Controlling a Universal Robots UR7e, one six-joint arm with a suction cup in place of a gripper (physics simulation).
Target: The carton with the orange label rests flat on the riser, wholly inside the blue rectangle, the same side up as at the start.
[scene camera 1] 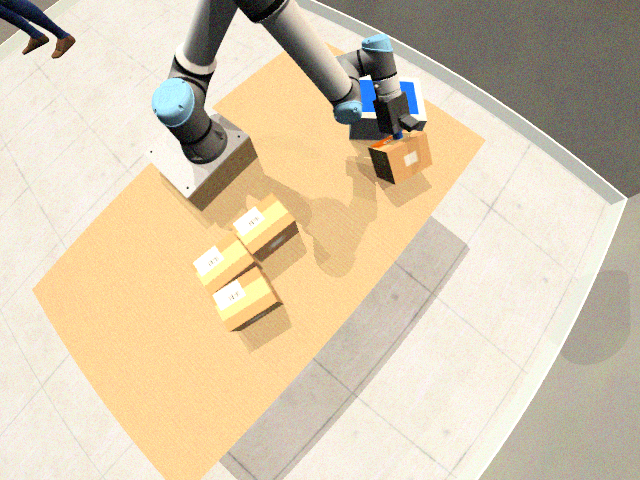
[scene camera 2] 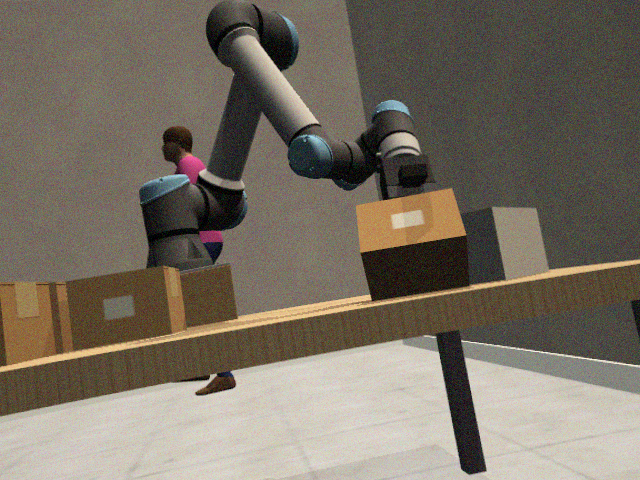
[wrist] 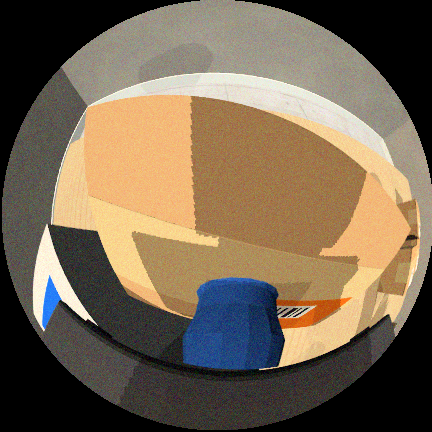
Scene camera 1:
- riser: 367,128, on the table
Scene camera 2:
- riser: 503,243
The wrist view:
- suction cup: 235,326
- riser: 71,265
